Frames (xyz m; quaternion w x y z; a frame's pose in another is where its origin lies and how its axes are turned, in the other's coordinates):
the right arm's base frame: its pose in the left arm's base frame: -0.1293 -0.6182 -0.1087 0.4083 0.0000 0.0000 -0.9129
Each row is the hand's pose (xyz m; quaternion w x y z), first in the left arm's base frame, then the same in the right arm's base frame.
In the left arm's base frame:
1: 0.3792 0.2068 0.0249 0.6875 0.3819 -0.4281 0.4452
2: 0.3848 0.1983 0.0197 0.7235 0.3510 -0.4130 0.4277
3: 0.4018 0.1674 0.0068 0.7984 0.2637 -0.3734 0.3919
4: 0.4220 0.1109 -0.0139 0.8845 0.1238 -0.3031 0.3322
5: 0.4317 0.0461 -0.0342 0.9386 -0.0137 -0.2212 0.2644
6: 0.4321 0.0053 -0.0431 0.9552 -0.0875 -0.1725 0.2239
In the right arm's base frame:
1: -0.9539 -0.1709 0.1336 0.1257 -0.5467 -0.1738 -0.8094
2: -0.9513 -0.1611 0.1284 0.0950 -0.5203 -0.1518 -0.8350
3: -0.9396 -0.1278 0.1155 0.0318 -0.4485 -0.0883 -0.8888
4: -0.9110 -0.0751 0.0948 0.0579 0.3272 -0.0107 0.9431
5: -0.8691 -0.0247 0.0745 0.1419 0.1963 -0.1028 0.9648
6: -0.8390 0.0028 0.0656 0.1856 0.1217 -0.1503 0.9634

